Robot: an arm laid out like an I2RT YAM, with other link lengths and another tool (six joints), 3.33 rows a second.
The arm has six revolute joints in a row. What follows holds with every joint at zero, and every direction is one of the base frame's. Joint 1 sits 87 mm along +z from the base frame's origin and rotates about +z. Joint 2 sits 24.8 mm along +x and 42 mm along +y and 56.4 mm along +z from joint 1 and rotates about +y. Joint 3 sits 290.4 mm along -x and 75.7 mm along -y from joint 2 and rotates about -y. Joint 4 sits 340.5 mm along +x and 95.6 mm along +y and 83.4 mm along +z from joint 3 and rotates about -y. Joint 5 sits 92.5 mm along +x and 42.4 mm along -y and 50.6 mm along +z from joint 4 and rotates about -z. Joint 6 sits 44.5 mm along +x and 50.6 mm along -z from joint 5 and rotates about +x. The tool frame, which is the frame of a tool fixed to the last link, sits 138 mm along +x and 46 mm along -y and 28 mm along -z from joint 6; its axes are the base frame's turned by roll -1.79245, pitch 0.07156 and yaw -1.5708 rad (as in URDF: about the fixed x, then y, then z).
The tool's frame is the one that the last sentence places.
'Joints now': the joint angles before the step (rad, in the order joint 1, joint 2, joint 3, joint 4, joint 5, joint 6). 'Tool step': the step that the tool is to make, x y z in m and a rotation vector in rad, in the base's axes. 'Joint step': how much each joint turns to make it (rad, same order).
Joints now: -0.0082, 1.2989, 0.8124, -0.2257, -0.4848, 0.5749
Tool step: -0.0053, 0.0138, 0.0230, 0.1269, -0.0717, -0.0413
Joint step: 0.0003, -0.0995, -0.0845, 0.1263, -0.0431, 0.1452
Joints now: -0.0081, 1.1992, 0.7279, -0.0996, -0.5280, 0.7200
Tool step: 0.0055, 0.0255, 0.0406, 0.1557, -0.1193, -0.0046
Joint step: 0.0225, -0.0681, -0.0592, 0.2040, -0.0456, 0.1771
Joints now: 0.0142, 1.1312, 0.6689, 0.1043, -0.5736, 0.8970
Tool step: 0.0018, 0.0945, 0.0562, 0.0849, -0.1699, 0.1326
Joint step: 0.2064, 0.0291, 0.0333, 0.2232, 0.0554, 0.0937
